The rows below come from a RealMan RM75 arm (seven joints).
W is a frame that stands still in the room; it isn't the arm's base.
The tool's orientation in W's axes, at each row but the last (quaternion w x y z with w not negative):
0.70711, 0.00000, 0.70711, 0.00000
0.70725, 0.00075, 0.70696, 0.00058
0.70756, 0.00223, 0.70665, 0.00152
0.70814, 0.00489, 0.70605, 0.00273
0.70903, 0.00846, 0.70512, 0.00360
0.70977, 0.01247, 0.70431, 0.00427
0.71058, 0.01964, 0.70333, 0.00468
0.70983, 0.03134, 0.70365, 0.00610
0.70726, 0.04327, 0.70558, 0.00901
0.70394, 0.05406, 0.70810, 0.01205
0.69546, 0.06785, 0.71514, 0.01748
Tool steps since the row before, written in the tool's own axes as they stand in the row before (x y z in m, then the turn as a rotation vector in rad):
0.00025, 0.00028, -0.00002, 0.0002, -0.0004, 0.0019
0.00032, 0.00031, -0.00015, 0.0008, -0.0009, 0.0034
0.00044, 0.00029, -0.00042, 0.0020, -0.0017, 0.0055
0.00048, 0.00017, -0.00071, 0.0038, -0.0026, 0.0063
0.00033, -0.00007, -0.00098, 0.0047, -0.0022, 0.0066
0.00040, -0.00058, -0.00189, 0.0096, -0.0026, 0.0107
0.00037, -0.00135, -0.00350, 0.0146, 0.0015, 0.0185
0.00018, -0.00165, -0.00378, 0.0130, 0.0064, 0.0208
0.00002, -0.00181, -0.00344, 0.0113, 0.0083, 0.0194
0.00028, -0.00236, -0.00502, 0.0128, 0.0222, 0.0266
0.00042, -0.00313, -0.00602, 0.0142, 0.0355, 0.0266
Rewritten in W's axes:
-0.00002, 0.00028, -0.00025, 0.0019, -0.0004, -0.0002
-0.00015, 0.00031, -0.00032, 0.0034, -0.0009, -0.0008
-0.00042, 0.00029, -0.00044, 0.0055, -0.0017, -0.0020
-0.00071, 0.00018, -0.00048, 0.0063, -0.0026, -0.0038
-0.00098, -0.00006, -0.00034, 0.0066, -0.0022, -0.0047
-0.00189, -0.00055, -0.00043, 0.0107, -0.0025, -0.0096
-0.00352, -0.00126, -0.00045, 0.0187, 0.0016, -0.0144
-0.00383, -0.00150, -0.00030, 0.0211, 0.0063, -0.0125
-0.00352, -0.00163, -0.00016, 0.0198, 0.0082, -0.0106
-0.00515, -0.00202, -0.00046, 0.0278, 0.0217, -0.0109
-0.00624, -0.00263, -0.00060, 0.0288, 0.0350, -0.0107

